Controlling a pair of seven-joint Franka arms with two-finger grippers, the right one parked.
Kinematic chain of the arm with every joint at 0, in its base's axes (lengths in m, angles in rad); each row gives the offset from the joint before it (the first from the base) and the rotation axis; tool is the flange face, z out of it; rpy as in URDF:
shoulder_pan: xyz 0 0 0.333 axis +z
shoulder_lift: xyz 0 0 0 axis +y
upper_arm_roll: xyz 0 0 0.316 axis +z
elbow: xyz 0.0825 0 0 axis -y
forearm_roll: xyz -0.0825 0 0.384 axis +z
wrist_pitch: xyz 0 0 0 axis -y
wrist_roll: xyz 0.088 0 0 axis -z
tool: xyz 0 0 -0.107 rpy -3.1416 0 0
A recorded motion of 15 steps. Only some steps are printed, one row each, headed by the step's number.
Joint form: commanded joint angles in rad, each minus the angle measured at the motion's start. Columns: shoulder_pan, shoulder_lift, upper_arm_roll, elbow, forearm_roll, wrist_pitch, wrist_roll.
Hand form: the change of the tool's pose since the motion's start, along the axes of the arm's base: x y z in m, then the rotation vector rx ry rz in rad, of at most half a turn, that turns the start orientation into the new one. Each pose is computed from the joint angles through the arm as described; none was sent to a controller.
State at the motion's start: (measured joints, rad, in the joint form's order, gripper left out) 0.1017 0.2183 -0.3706 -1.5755 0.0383 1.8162 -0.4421
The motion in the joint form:
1: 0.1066 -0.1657 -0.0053 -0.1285 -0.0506 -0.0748 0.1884
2: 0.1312 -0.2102 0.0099 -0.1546 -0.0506 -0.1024 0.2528
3: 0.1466 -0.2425 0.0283 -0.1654 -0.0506 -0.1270 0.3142
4: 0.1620 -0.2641 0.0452 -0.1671 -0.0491 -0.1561 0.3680
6: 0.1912 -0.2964 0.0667 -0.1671 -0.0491 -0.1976 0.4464
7: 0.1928 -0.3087 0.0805 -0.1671 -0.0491 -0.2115 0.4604
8: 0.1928 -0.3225 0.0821 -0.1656 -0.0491 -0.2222 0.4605
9: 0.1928 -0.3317 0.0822 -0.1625 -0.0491 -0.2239 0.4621
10: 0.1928 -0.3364 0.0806 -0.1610 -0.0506 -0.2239 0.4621
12: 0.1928 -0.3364 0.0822 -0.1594 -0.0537 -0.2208 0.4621
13: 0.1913 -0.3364 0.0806 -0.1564 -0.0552 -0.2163 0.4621
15: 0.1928 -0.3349 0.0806 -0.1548 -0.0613 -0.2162 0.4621
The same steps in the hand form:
1: -0.0431 0.0519 0.0257 0.0207 0.0382 -0.0862
2: -0.0548 0.0727 0.0344 0.0375 0.0472 -0.1114
3: -0.0634 0.0900 0.0441 0.0477 0.0506 -0.1390
4: -0.0702 0.1069 0.0521 0.0545 0.0602 -0.1608
6: -0.0814 0.1324 0.0653 0.0600 0.0707 -0.1882
7: -0.0859 0.1399 0.0705 0.0615 0.0729 -0.1867
8: -0.0905 0.1398 0.0773 0.0656 0.0693 -0.1848
9: -0.0929 0.1390 0.0832 0.0692 0.0594 -0.1859
10: -0.0940 0.1376 0.0862 0.0699 0.0534 -0.1872
12: -0.0936 0.1381 0.0872 0.0670 0.0484 -0.1855
13: -0.0930 0.1363 0.0890 0.0666 0.0407 -0.1885
15: -0.0925 0.1365 0.0890 0.0600 0.0398 -0.1868

